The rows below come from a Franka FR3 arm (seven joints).
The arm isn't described. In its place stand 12 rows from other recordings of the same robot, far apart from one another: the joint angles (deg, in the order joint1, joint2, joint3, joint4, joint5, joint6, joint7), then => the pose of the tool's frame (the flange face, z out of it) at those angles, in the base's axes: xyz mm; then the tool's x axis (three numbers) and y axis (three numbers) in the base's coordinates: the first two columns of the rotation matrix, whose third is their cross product.
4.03 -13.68 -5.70 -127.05 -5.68 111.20 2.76 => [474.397 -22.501 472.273 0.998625 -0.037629 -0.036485 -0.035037 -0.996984 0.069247]
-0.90 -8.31 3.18 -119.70 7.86 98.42 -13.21 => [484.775 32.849 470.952 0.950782 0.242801 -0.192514 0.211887 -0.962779 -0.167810]
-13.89 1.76 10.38 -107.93 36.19 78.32 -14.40 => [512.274 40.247 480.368 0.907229 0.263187 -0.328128 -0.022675 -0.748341 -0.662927]
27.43 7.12 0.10 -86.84 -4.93 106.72 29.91 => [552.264 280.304 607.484 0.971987 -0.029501 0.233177 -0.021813 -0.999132 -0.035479]
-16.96 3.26 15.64 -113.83 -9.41 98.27 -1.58 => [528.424 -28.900 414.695 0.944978 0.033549 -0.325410 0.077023 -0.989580 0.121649]
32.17 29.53 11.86 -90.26 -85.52 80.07 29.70 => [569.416 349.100 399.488 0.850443 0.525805 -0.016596 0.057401 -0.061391 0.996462]
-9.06 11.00 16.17 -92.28 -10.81 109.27 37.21 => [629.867 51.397 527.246 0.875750 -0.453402 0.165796 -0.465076 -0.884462 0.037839]
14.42 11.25 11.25 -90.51 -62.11 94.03 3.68 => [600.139 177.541 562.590 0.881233 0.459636 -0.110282 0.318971 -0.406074 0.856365]
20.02 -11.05 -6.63 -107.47 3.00 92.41 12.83 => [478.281 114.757 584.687 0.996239 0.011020 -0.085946 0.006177 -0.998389 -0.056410]
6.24 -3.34 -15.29 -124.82 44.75 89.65 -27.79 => [475.162 -0.046 412.549 0.965013 0.188708 -0.182044 -0.027506 -0.617597 -0.786014]
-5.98 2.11 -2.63 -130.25 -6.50 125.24 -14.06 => [501.292 -80.082 331.094 0.976582 0.160127 -0.143693 0.169031 -0.984239 0.051979]
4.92 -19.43 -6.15 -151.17 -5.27 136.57 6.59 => [410.840 -8.333 364.384 0.994107 -0.066417 0.085669 -0.068635 -0.997372 0.023216]
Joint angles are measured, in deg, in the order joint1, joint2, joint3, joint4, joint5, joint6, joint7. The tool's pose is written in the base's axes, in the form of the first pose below.
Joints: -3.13, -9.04, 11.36, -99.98, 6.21, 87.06, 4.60
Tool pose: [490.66 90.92 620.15 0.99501 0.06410 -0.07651 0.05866 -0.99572 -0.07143]
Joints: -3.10, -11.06, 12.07, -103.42, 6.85, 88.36, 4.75
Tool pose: [479.56 98.33 610.70 0.99433 0.07002 -0.08009 0.06422 -0.99527 -0.07284]
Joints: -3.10, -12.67, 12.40, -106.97, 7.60, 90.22, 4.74
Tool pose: [471.75 101.70 597.46 0.99410 0.07009 -0.08282 0.06361 -0.99489 -0.07843]
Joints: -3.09, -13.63, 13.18, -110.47, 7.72, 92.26, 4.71
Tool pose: [466.13 107.49 578.98 0.99276 0.07719 -0.09208 0.07062 -0.99486 -0.07252]
